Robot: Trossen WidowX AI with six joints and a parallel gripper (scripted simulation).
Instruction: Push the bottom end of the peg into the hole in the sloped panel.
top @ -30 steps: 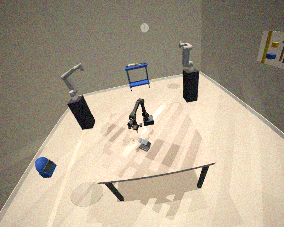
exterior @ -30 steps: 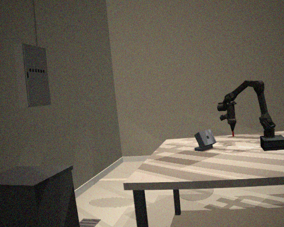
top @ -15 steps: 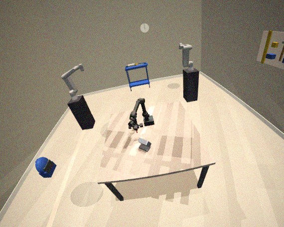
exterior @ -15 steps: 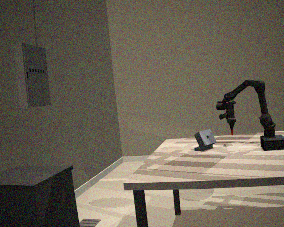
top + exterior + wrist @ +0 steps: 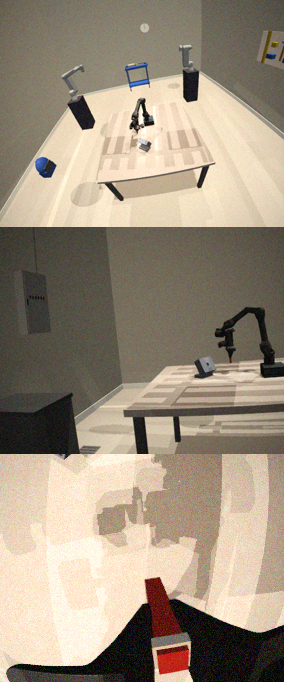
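The grey-blue sloped panel is 190 mm ahead of my gripper tip, 80 mm to the left of it and 30 mm below it. From my gripper tip the other things lie so: red peg (20 mm above).
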